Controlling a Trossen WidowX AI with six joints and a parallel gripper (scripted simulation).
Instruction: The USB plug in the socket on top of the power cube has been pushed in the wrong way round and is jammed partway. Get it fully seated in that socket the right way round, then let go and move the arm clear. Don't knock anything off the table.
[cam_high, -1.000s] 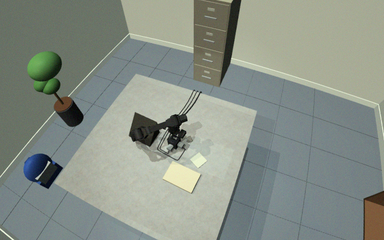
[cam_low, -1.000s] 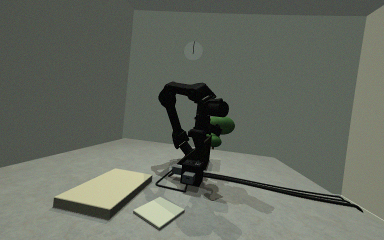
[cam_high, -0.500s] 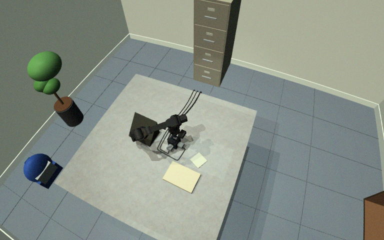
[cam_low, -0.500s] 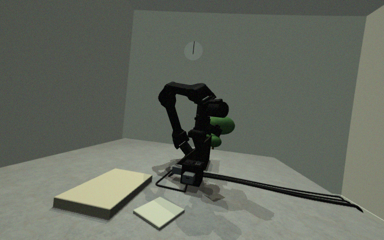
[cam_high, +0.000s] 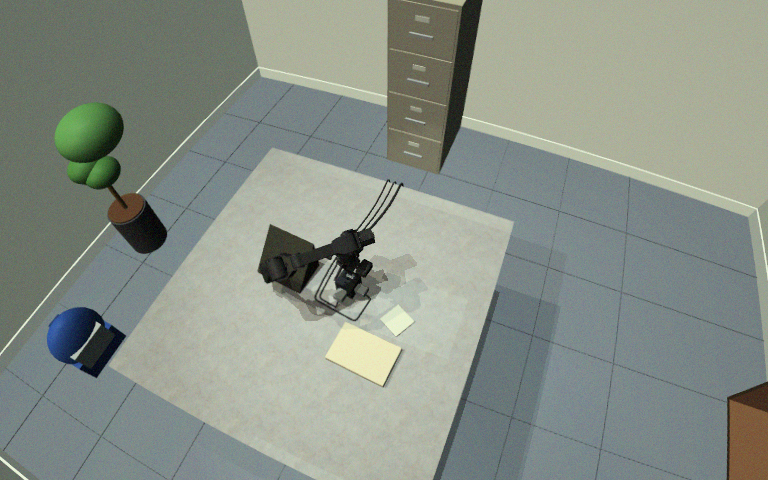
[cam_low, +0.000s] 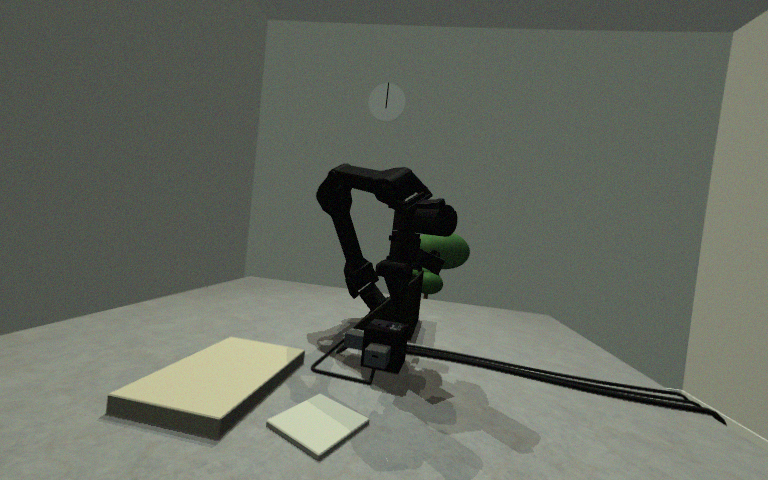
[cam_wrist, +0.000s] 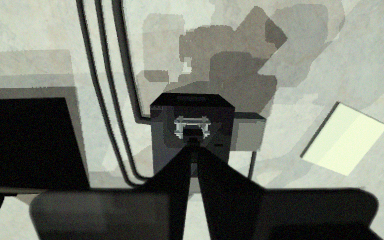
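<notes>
Right now the USB plug is 20 mm below my gripper tip. Also, from my gripper tip: pale pad 230 mm ahead, 70 mm to the right, 110 mm below; then cream pad 170 mm ahead, 250 mm to the right, 100 mm below.
</notes>
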